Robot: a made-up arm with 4 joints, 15 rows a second.
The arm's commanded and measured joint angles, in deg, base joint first. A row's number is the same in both.
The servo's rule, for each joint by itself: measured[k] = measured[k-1] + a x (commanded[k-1-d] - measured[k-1]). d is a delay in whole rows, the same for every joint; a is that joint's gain. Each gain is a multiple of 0.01, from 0.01 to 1. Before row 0 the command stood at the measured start. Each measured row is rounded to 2 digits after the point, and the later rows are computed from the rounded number. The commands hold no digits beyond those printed.
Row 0, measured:
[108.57 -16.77 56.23 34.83]
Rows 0 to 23, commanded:
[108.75 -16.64 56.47 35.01]
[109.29 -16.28 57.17 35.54]
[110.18 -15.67 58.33 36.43]
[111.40 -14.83 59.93 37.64]
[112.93 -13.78 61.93 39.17]
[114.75 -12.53 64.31 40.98]
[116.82 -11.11 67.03 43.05]
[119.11 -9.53 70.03 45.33]
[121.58 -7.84 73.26 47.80]
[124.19 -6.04 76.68 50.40]
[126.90 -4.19 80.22 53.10]
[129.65 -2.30 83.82 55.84]
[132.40 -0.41 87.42 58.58]
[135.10 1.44 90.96 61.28]
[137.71 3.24 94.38 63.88]
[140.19 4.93 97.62 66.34]
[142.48 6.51 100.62 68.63]
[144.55 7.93 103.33 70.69]
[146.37 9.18 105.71 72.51]
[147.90 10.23 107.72 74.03]
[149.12 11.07 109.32 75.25]
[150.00 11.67 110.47 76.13]
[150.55 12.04 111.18 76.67]
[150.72 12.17 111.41 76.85]
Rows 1 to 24, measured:
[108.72 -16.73 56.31 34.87]
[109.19 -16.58 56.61 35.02]
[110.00 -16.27 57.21 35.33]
[111.15 -15.78 58.16 35.84]
[112.61 -15.10 59.48 36.57]
[114.36 -14.23 61.17 37.54]
[116.38 -13.17 63.22 38.75]
[118.62 -11.93 65.60 40.20]
[121.05 -10.54 68.28 41.87]
[123.62 -9.01 71.22 43.75]
[126.31 -7.37 74.37 45.81]
[129.05 -5.65 77.68 48.02]
[131.80 -3.87 81.09 50.34]
[134.51 -2.06 84.54 52.75]
[137.13 -0.26 87.98 55.20]
[139.64 1.50 91.35 57.65]
[141.97 3.20 94.59 60.07]
[144.09 4.81 97.65 62.41]
[145.96 6.30 100.47 64.63]
[147.55 7.64 103.01 66.70]
[148.84 8.81 105.22 68.58]
[149.79 9.78 107.06 70.24]
[150.41 10.55 108.50 71.65]
[150.66 11.10 109.52 72.79]
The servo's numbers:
d 0
a 0.82 0.34 0.35 0.22

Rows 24 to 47, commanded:
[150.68 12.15 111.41 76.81]
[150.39 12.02 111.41 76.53]
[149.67 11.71 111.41 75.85]
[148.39 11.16 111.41 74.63]
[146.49 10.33 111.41 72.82]
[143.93 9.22 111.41 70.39]
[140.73 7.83 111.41 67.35]
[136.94 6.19 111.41 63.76]
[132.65 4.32 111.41 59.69]
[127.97 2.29 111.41 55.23]
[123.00 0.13 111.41 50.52]
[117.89 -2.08 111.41 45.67]
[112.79 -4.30 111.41 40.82]
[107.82 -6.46 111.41 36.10]
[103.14 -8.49 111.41 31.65]
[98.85 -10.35 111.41 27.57]
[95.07 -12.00 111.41 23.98]
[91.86 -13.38 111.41 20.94]
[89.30 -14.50 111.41 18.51]
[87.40 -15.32 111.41 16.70]
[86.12 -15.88 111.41 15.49]
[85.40 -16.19 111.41 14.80]
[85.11 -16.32 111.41 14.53]
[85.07 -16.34 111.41 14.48]
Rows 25 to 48, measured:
[150.68 11.46 110.18 73.67]
[150.44 11.65 110.61 74.30]
[149.81 11.67 110.89 74.64]
[148.65 11.50 111.07 74.64]
[146.88 11.10 111.19 74.24]
[144.46 10.46 111.27 73.39]
[141.40 9.57 111.32 72.06]
[137.74 8.42 111.35 70.23]
[133.57 7.03 111.37 67.91]
[128.98 5.42 111.38 65.12]
[124.08 3.62 111.39 61.91]
[119.00 1.68 111.40 58.34]
[113.91 -0.35 111.40 54.49]
[108.92 -2.43 111.40 50.44]
[104.18 -4.49 111.40 46.31]
[99.81 -6.48 111.40 42.19]
[95.92 -8.36 111.40 38.18]
[92.59 -10.07 111.40 34.39]
[89.89 -11.58 111.40 30.90]
[87.85 -12.85 111.40 27.78]
[86.43 -13.88 111.40 25.08]
[85.59 -14.67 111.40 22.82]
[85.20 -15.23 111.40 21.00]
[85.09 -15.61 111.40 19.57]

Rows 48 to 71, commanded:
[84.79 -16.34 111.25 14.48]
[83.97 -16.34 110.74 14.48]
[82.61 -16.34 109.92 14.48]
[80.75 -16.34 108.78 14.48]
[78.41 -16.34 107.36 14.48]
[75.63 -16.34 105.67 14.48]
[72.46 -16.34 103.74 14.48]
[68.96 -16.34 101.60 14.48]
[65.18 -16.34 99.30 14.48]
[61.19 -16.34 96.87 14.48]
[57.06 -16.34 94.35 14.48]
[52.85 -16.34 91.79 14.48]
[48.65 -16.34 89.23 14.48]
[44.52 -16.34 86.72 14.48]
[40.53 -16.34 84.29 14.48]
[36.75 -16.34 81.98 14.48]
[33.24 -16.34 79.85 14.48]
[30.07 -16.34 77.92 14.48]
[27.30 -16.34 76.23 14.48]
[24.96 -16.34 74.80 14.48]
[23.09 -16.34 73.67 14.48]
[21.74 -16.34 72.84 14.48]
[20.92 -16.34 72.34 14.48]
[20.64 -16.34 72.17 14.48]
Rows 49 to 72, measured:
[84.84 -15.86 111.35 18.45]
[84.13 -16.02 111.14 17.58]
[82.88 -16.13 110.71 16.90]
[81.13 -16.20 110.03 16.37]
[78.90 -16.25 109.10 15.95]
[76.22 -16.28 107.90 15.63]
[73.14 -16.30 106.44 15.38]
[69.71 -16.31 104.75 15.18]
[66.00 -16.32 102.84 15.03]
[62.06 -16.33 100.75 14.91]
[57.96 -16.33 98.51 14.82]
[53.77 -16.33 96.16 14.75]
[49.57 -16.33 93.73 14.69]
[45.43 -16.33 91.28 14.64]
[41.41 -16.33 88.83 14.60]
[37.59 -16.33 86.43 14.57]
[34.02 -16.33 84.13 14.55]
[30.78 -16.33 81.96 14.53]
[27.93 -16.33 79.95 14.52]
[25.49 -16.33 78.15 14.51]
[23.52 -16.33 76.58 14.50]
[22.06 -16.33 75.27 14.50]
[21.13 -16.33 74.24 14.50]
[20.73 -16.33 73.52 14.50]

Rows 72 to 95, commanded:
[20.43 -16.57 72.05 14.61]
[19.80 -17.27 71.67 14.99]
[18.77 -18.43 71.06 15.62]
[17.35 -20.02 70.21 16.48]
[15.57 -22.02 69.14 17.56]
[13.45 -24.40 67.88 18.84]
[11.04 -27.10 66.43 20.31]
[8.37 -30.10 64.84 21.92]
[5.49 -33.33 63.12 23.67]
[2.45 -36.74 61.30 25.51]
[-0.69 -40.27 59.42 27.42]
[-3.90 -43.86 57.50 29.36]
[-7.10 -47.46 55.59 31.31]
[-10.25 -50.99 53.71 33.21]
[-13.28 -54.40 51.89 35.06]
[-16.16 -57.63 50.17 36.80]
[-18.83 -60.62 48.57 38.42]
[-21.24 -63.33 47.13 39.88]
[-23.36 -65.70 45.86 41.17]
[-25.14 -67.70 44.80 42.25]
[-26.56 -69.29 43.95 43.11]
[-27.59 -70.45 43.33 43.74]
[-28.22 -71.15 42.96 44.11]
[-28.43 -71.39 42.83 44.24]
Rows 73 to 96, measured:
[20.48 -16.41 73.01 14.52]
[19.92 -16.70 72.54 14.62]
[18.98 -17.29 72.02 14.84]
[17.64 -18.22 71.39 15.20]
[15.94 -19.51 70.60 15.72]
[13.90 -21.17 69.65 16.41]
[11.55 -23.19 68.52 17.27]
[8.94 -25.54 67.23 18.29]
[6.11 -28.19 65.79 19.47]
[3.11 -31.10 64.22 20.80]
[-0.01 -34.22 62.54 22.26]
[-3.20 -37.50 60.78 23.82]
[-6.40 -40.89 58.96 25.47]
[-9.56 -44.32 57.12 27.17]
[-12.61 -47.75 55.29 28.91]
[-15.52 -51.11 53.50 30.65]
[-18.23 -54.34 51.77 32.36]
[-20.70 -57.40 50.15 34.01]
[-22.88 -60.22 48.65 35.59]
[-24.73 -62.76 47.30 37.06]
[-26.23 -64.98 46.13 38.39]
[-27.35 -66.84 45.15 39.57]
[-28.06 -68.31 44.38 40.57]
[-28.36 -69.36 43.84 41.38]

